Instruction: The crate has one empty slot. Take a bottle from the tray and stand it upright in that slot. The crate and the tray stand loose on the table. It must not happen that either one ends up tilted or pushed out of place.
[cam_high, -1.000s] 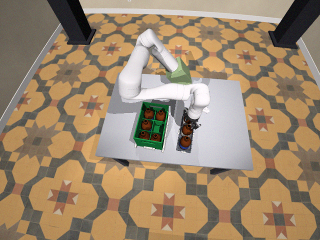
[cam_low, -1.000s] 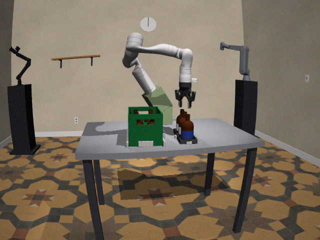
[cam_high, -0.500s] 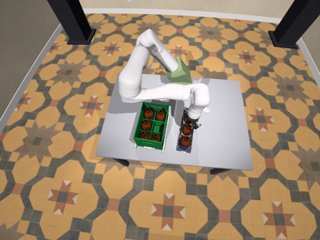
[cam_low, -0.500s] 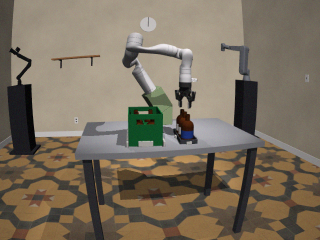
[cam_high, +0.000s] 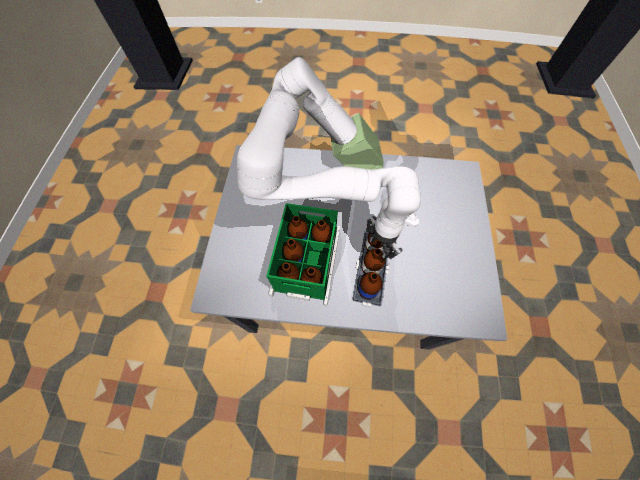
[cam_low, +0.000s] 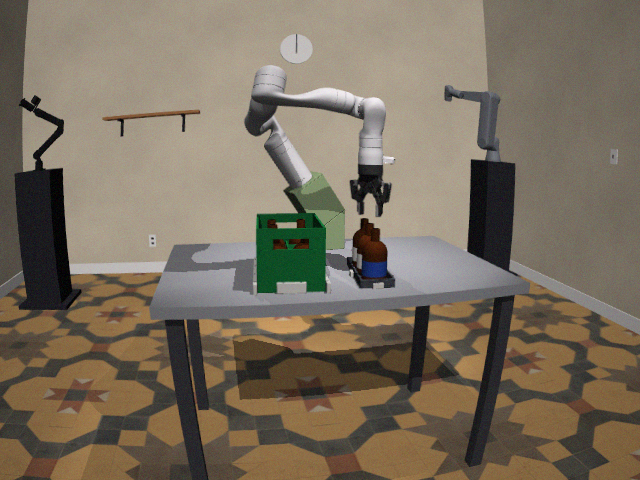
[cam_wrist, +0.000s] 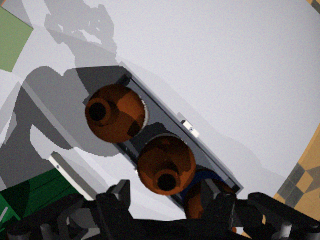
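Right now the brown bottle is 11 cm below my hand. Also, from my hand: tray (19 cm below); white-label bottle (9 cm behind, 1 cm to the left, 11 cm below); crate (1 cm behind, 24 cm to the right, 11 cm below).
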